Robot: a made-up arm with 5 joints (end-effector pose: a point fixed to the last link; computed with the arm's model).
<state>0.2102 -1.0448 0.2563 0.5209 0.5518</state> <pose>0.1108 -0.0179 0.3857 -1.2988 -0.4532 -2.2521</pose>
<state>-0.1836 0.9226 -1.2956 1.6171 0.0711</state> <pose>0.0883 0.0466 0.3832 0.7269 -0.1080 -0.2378</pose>
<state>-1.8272 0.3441 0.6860 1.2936 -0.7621</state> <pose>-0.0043 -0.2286 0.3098 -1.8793 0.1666 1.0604</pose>
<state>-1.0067 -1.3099 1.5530 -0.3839 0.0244</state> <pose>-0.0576 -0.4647 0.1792 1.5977 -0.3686 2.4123</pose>
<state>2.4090 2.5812 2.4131 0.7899 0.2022</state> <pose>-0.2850 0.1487 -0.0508 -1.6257 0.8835 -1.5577</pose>
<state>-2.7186 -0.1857 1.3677 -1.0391 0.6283</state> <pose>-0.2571 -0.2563 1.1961 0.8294 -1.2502 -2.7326</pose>
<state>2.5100 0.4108 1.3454 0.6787 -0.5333</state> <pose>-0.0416 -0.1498 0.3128 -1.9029 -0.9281 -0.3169</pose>
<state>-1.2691 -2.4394 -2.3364 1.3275 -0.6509</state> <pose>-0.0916 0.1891 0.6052 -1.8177 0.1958 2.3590</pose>
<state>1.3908 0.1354 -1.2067 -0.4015 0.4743</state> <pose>-0.4618 0.3767 1.1637 0.4102 -0.1368 0.0604</pose>
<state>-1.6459 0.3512 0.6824 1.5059 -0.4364</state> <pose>0.0581 -0.3218 0.3296 -2.1505 0.2815 1.3061</pose>
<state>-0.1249 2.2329 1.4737 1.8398 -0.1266</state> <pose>0.5100 -0.0565 0.3253 1.4324 0.3968 -1.9102</pose>
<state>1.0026 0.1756 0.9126 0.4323 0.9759</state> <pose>0.0653 -0.0351 0.1330 -1.3143 0.1552 -1.4010</pose>
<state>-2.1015 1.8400 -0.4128 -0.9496 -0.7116</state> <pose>0.7055 -0.3116 0.5673 -0.1969 0.5649 -2.2061</pose>
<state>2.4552 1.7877 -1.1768 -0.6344 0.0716</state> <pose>-0.4402 -0.6033 1.0273 1.8881 -0.1742 -1.0709</pose>
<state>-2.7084 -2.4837 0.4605 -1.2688 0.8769</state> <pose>0.3612 0.1392 1.1101 0.3110 -0.0820 -1.4284</pose>
